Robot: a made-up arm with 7 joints. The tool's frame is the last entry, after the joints. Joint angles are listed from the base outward.
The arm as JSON. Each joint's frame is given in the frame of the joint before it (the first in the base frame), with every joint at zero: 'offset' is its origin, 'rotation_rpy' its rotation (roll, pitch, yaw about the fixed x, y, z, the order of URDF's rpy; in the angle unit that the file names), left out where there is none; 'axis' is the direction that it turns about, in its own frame. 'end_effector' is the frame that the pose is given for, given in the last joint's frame.
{
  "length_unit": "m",
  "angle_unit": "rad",
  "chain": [
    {
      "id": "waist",
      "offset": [
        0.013,
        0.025,
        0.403
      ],
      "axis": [
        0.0,
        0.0,
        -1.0
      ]
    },
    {
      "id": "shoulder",
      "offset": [
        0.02,
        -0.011,
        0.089
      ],
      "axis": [
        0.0,
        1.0,
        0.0
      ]
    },
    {
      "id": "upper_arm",
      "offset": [
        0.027,
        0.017,
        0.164
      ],
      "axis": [
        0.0,
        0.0,
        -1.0
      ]
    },
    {
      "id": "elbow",
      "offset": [
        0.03,
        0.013,
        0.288
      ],
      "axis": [
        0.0,
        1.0,
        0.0
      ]
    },
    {
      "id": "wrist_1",
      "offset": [
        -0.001,
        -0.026,
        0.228
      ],
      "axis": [
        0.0,
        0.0,
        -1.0
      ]
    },
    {
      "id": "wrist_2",
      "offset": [
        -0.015,
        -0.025,
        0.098
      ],
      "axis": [
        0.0,
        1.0,
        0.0
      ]
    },
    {
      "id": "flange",
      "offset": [
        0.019,
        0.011,
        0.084
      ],
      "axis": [
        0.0,
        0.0,
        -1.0
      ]
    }
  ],
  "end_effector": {
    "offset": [
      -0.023,
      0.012,
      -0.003
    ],
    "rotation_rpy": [
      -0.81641,
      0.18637,
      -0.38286
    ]
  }
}
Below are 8 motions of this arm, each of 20 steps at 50 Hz.
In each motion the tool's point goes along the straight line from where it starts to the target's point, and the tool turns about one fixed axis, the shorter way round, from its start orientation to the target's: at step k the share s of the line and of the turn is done. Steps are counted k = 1, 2, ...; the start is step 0. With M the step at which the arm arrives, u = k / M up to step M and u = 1 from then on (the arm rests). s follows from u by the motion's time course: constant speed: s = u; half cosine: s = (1 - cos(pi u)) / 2; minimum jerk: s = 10 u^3 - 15 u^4 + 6 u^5.
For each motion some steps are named. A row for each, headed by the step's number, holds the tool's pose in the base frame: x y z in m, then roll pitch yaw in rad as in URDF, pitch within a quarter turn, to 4 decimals.
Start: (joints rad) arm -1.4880 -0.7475 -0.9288 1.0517 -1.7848 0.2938 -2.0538
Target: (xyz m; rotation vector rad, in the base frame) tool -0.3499 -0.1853 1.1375 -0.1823 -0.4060 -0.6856
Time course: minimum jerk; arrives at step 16
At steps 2, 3, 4, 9, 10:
2: -0.3371 -0.1703 1.1141 -0.1024 -0.5071 -0.7577
3: -0.3375 -0.1708 1.1149 -0.1002 -0.5046 -0.7555
4: -0.3382 -0.1716 1.1162 -0.0965 -0.5005 -0.7517
9: -0.3449 -0.1794 1.1284 -0.0612 -0.4626 -0.7164
10: -0.3463 -0.1811 1.1310 -0.0536 -0.4547 -0.7087

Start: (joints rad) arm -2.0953 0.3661 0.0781 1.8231 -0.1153 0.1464 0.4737
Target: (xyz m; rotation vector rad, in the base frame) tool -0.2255 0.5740 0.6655 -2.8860 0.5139 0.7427
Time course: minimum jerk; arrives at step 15
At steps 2, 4, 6, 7, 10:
2: -0.2410 0.5308 0.6601 2.9035 0.3965 -0.2950
4: -0.2394 0.5354 0.6607 2.9315 0.4076 -0.3016
6: -0.2363 0.5440 0.6618 2.9851 0.4293 -0.3131
7: -0.2344 0.5493 0.6624 3.0181 0.4429 -0.3197
10: -0.2288 0.5648 0.6643 3.1157 0.4838 -0.3361

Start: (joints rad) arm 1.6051 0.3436 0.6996 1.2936 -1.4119 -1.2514 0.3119
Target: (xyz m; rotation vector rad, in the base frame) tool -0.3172 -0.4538 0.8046 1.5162 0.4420 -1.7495
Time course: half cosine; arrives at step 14
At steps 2, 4, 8, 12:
2: -0.3088 -0.4029 0.9389 0.4288 0.8415 -2.0359
4: -0.3100 -0.4103 0.9193 0.4456 0.9036 -1.9973
8: -0.3138 -0.4330 0.8595 0.5399 1.0892 -1.8390
12: -0.3168 -0.4511 0.8116 0.7106 1.2280 -1.6192

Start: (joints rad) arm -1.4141 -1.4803 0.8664 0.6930 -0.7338 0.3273 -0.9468
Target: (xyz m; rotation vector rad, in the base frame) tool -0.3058 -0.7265 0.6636 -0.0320 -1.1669 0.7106
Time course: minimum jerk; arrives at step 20
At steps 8, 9, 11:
8: 0.0008 -0.7167 0.7310 -0.9574 -0.7073 2.0340
9: -0.0394 -0.7179 0.7222 -0.9495 -0.7474 1.9425
11: -0.1230 -0.7206 0.7038 -0.9149 -0.8280 1.7381

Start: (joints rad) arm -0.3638 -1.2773 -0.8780 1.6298 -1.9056 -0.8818 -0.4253
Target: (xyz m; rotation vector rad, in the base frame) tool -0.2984 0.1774 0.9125 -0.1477 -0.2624 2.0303
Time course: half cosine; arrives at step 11
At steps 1, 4, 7, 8, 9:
1: -0.3166 0.1756 0.9385 -0.2398 0.0481 2.2146
4: -0.3115 0.1761 0.9312 -0.2440 0.0324 2.1671
7: -0.3038 0.1769 0.9202 -0.2490 0.0081 2.0948
8: -0.3016 0.1771 0.9171 -0.2501 0.0011 2.0740
9: -0.2999 0.1773 0.9146 -0.2509 -0.0044 2.0578

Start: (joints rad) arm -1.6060 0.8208 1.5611 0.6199 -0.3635 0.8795 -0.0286
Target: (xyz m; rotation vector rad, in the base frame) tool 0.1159 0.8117 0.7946 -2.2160 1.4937 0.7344
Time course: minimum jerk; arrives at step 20
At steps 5, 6, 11, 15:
5: 0.2555 0.6353 0.9545 -2.7325 0.5871 -1.5442
6: 0.2462 0.6470 0.9438 -2.7588 0.5875 -1.5197
11: 0.1793 0.7316 0.8671 -2.9482 0.6063 -1.3438
15: 0.1320 0.7913 0.8131 -3.0803 0.6359 -1.2217

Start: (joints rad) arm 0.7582 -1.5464 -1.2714 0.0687 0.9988 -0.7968 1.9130
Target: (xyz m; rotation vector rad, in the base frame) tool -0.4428 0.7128 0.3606 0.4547 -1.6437 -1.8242
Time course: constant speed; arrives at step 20
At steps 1, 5, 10, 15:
1: -0.5593 0.6423 0.5156 1.5200 0.1258 -1.7908
5: -0.5347 0.6572 0.4829 1.4817 0.0732 -1.9259
10: -0.5041 0.6757 0.4422 1.4444 0.0010 -2.0914
15: -0.4734 0.6943 0.4014 1.4195 -0.0763 -2.2546

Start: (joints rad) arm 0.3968 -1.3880 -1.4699 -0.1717 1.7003 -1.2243 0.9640
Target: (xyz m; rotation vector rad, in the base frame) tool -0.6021 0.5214 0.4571 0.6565 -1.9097 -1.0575
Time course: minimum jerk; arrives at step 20
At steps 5, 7, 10, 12, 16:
5: -0.7058 0.3525 0.5826 1.7853 -0.0604 -1.9578
7: -0.6906 0.3773 0.5642 1.7970 -0.1158 -1.9857
10: -0.6599 0.4272 0.5271 1.8256 -0.2260 -2.0445
12: -0.6388 0.4616 0.5016 1.8497 -0.3010 -2.0879
16: -0.6088 0.5105 0.4652 1.8912 -0.4055 -2.1552

